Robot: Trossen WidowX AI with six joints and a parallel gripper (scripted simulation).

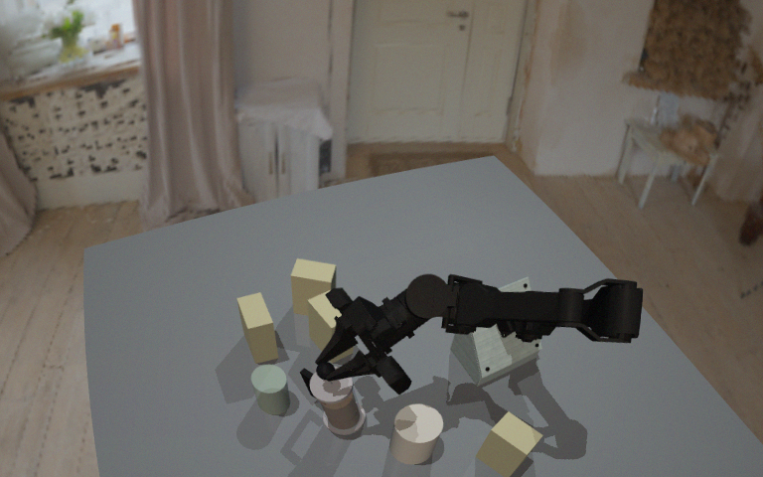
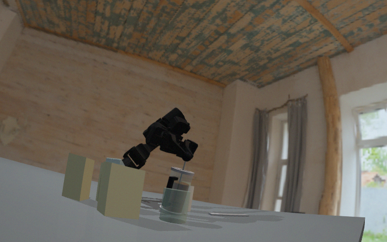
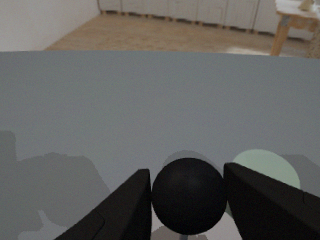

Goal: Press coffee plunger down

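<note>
Right now my gripper tip is 90 mm above the coffee press, 20 mm past it and 10 mm to the left of it.
</note>
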